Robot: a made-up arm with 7 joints.
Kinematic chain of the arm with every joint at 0, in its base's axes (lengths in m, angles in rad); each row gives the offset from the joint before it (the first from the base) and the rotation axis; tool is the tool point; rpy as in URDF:
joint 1: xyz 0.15 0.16 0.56 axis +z
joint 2: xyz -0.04 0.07 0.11 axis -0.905 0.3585 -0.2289
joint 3: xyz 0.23 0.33 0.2 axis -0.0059 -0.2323 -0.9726
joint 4: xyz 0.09 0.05 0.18 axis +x
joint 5: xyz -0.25 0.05 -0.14 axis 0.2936 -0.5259 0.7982
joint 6: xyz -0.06 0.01 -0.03 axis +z
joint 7: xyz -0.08 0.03 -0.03 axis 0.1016 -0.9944 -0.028
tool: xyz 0.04 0 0.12 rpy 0 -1.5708 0
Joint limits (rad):
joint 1: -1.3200..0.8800
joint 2: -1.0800..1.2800
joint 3: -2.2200..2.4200
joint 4: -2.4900..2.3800
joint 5: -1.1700..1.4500
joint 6: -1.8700..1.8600
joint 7: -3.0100..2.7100
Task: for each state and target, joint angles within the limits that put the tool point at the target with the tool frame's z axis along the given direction. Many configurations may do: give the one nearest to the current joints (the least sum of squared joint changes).
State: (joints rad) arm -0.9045 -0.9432 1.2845 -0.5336 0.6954 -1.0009 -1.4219
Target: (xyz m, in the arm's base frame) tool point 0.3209 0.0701 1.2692 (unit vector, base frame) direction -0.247 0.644 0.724
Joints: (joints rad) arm -1.3200 -1.0800 1.8345 0.1601 0.7139 -0.9229 -1.3196
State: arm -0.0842 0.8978 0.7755 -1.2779 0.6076 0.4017 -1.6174
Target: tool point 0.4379 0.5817 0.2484 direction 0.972 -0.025 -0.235
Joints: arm -0.3453 1.0957 1.7425 -1.6531 0.6973 0.7134 -1.3302
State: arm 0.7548 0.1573 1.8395 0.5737 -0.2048 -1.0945 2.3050
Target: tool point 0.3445 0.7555 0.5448 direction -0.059 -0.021 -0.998
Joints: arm 0.8049 0.7413 2.0269 0.2660 -1.0125 -1.7990 2.2261
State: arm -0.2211 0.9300 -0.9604 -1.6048 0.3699 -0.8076 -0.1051
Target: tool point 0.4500 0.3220 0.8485 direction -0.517 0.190 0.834
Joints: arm -0.5720 0.4621 -0.8969 -1.1705 0.5161 -0.1261 -0.6665
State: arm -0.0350 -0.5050 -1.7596 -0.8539 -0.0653 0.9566 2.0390
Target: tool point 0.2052 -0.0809 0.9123 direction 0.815 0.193 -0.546
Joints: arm -0.1134 -0.9753 -1.4714 -0.8974 -0.4156 0.4685 1.5801
